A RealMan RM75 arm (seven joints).
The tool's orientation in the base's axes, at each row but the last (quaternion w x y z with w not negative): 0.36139 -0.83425 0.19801 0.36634; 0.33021 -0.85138 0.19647 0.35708; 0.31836 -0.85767 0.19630 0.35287; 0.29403 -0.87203 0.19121 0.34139; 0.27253 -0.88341 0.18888 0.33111; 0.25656 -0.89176 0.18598 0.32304; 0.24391 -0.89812 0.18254 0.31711; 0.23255 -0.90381 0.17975 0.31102; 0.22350 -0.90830 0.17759 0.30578; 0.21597 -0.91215 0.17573 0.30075
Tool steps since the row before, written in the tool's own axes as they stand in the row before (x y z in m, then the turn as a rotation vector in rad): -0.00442 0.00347 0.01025 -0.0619 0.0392 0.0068; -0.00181 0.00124 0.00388 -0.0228 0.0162 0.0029; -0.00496 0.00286 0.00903 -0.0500 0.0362 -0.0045; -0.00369 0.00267 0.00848 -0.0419 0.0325 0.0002; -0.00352 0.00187 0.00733 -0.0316 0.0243 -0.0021; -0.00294 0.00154 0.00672 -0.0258 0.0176 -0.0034; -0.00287 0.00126 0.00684 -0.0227 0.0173 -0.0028; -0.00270 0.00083 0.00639 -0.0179 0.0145 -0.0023; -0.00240 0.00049 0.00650 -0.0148 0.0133 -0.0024; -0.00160 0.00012 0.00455 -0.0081 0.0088 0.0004
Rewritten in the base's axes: -0.00975 0.00567 -0.00308 -0.0669 -0.0167 0.0255; -0.00377 0.00203 -0.00123 -0.0259 -0.0071 0.0085; -0.00929 0.00468 -0.00249 -0.0519 -0.0236 0.0242; -0.00808 0.00393 -0.00345 -0.0465 -0.0188 0.0171; -0.00699 0.00353 -0.00288 -0.0339 -0.0154 0.0144; -0.00612 0.00314 -0.00298 -0.0258 -0.0117 0.0136; -0.00600 0.00326 -0.00317 -0.0236 -0.0117 0.0113; -0.00545 0.00320 -0.00298 -0.0190 -0.0100 0.0087; -0.00512 0.00338 -0.00326 -0.0161 -0.0096 0.0072; -0.00342 0.00248 -0.00234 -0.0103 -0.0057 0.0022
